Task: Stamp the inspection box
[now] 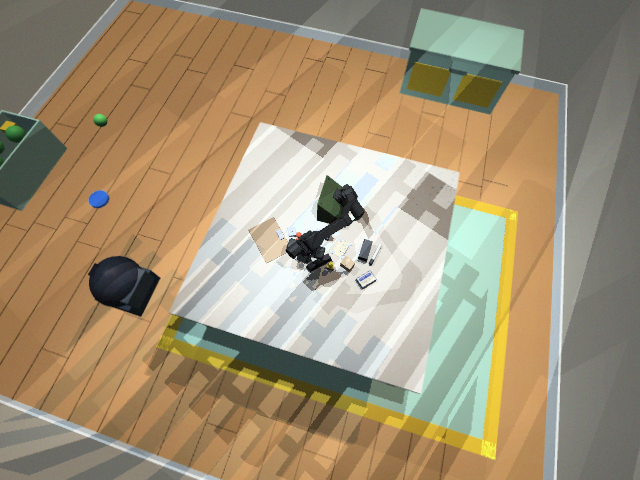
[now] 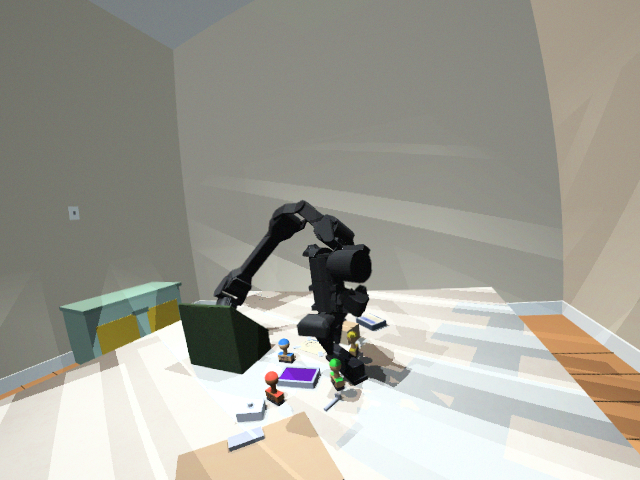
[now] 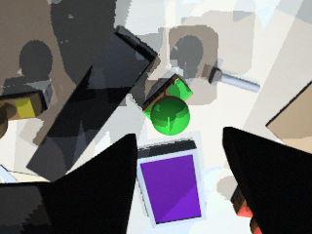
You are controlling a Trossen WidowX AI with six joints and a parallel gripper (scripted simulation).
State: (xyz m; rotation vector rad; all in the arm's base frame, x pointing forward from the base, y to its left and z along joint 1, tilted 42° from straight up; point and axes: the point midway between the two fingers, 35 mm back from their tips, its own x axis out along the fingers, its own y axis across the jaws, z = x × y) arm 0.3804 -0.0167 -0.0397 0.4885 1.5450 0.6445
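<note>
The green stamp lies 70 mm below my gripper tip. Round my gripper tip: bolt: 90 mm below, 50 mm to the right, 10 mm ahead; black block: 80 mm below, 70 mm to the left, 10 mm behind; purple ink pad: 100 mm behind, 90 mm below, 10 mm to the right.
</note>
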